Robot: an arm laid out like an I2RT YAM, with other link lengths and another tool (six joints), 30 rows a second.
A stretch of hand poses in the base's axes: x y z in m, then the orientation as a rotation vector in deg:
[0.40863, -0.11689, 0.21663, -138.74, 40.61, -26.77]
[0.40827, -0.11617, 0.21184, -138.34, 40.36, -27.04]
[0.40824, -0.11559, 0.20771, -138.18, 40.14, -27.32]
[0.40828, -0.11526, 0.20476, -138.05, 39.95, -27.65]
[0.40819, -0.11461, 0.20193, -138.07, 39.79, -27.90]
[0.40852, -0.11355, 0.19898, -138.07, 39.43, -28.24]
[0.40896, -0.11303, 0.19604, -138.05, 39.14, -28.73]
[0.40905, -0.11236, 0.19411, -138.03, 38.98, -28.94]
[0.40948, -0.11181, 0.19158, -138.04, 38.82, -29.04]
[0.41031, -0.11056, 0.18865, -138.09, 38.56, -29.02]
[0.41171, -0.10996, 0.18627, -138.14, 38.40, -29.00]
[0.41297, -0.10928, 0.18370, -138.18, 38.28, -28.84]
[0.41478, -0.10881, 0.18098, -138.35, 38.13, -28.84]
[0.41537, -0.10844, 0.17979, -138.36, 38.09, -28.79]
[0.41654, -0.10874, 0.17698, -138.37, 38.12, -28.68]
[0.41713, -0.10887, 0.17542, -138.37, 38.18, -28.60]
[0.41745, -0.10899, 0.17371, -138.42, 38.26, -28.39]
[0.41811, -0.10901, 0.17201, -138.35, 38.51, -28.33]
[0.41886, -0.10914, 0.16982, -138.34, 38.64, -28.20]
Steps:
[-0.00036, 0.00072, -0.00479, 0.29, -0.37, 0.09]
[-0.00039, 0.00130, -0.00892, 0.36, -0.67, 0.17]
[-0.00035, 0.00163, -0.01187, 0.38, -0.97, 0.22]
[-0.00044, 0.00228, -0.01470, 0.29, -1.17, 0.28]
[-0.00011, 0.00334, -0.01765, 0.20, -1.48, 0.45]
[0.00033, 0.00386, -0.02059, 0.07, -1.88, 0.54]
[0.00042, 0.00453, -0.02252, 0.03, -2.06, 0.60]
[0.00085, 0.00508, -0.02505, -0.01, -2.17, 0.69]
[0.00168, 0.00633, -0.02798, -0.03, -2.21, 0.89]
[0.00308, 0.00693, -0.03036, -0.06, -2.22, 1.01]
[0.00434, 0.00761, -0.03293, -0.03, -2.14, 1.14]
[0.00615, 0.00808, -0.03565, -0.18, -2.12, 1.26]
[0.00674, 0.00845, -0.03684, -0.17, -2.10, 1.30]
[0.00791, 0.00815, -0.03965, -0.14, -2.02, 1.30]
[0.00850, 0.00802, -0.04121, -0.11, -1.95, 1.28]
[0.00882, 0.00790, -0.04292, -0.09, -1.78, 1.28]
[0.00948, 0.00788, -0.04462, -0.02, -1.70, 1.11]
[0.01023, 0.00775, -0.04681, 0.02, -1.58, 1.04]

